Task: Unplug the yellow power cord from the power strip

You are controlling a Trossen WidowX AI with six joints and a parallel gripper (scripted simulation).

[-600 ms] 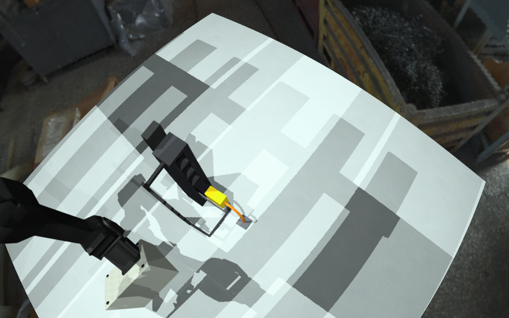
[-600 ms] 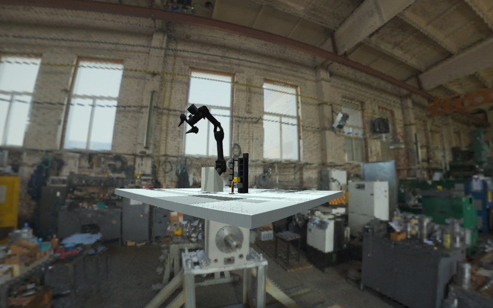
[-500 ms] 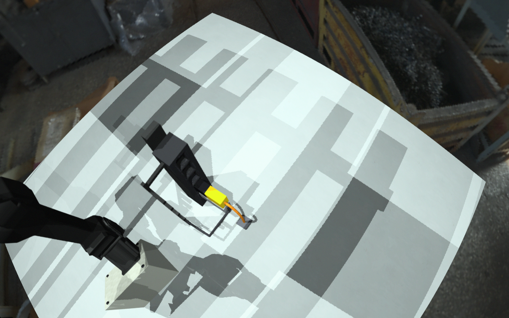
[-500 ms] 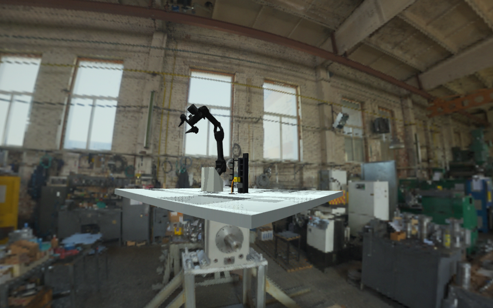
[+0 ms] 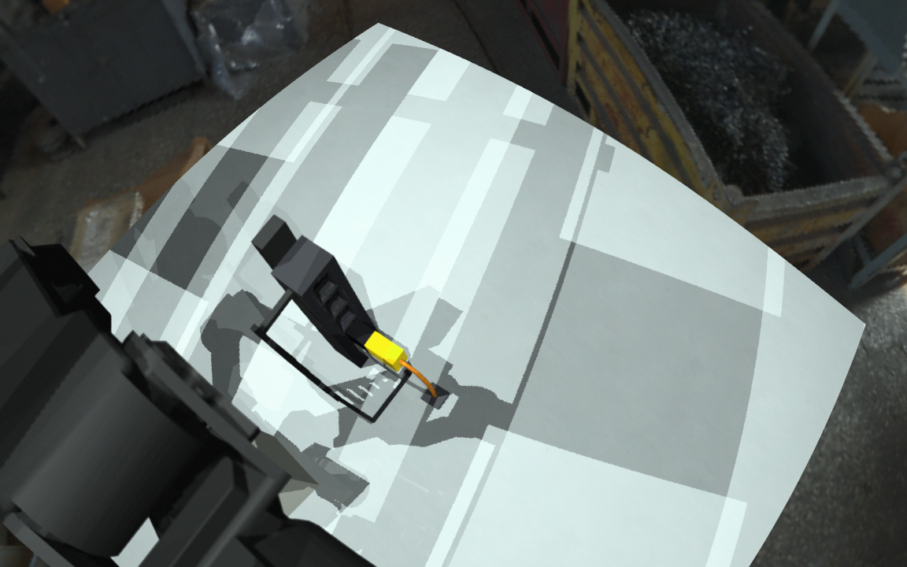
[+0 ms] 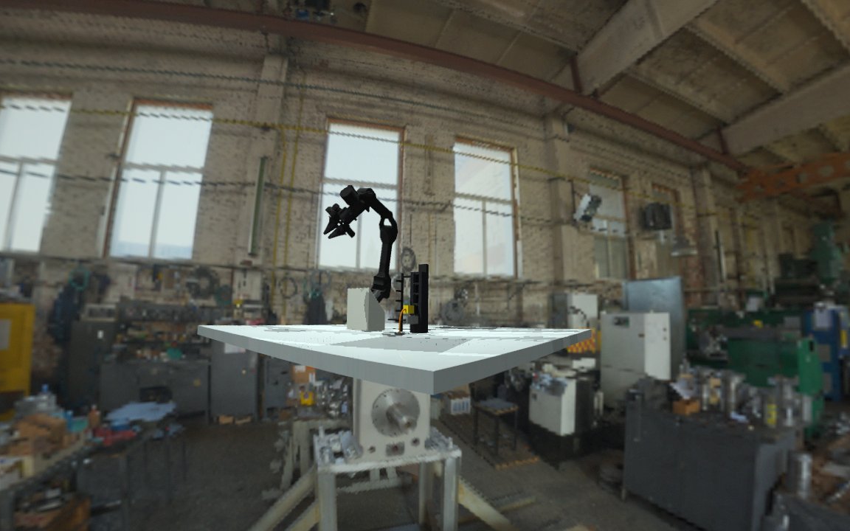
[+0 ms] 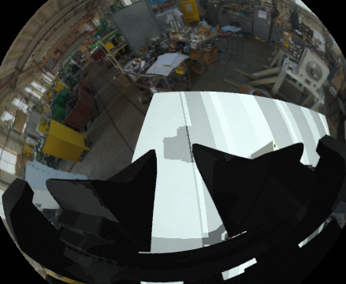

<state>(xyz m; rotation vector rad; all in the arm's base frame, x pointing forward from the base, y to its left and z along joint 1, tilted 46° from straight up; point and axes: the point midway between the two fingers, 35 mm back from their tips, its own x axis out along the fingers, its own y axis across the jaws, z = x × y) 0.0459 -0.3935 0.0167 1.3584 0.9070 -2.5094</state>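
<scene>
My gripper tip is 290 mm above the yellow plug, 280 mm to the right of it and 240 mm short of it.
</scene>
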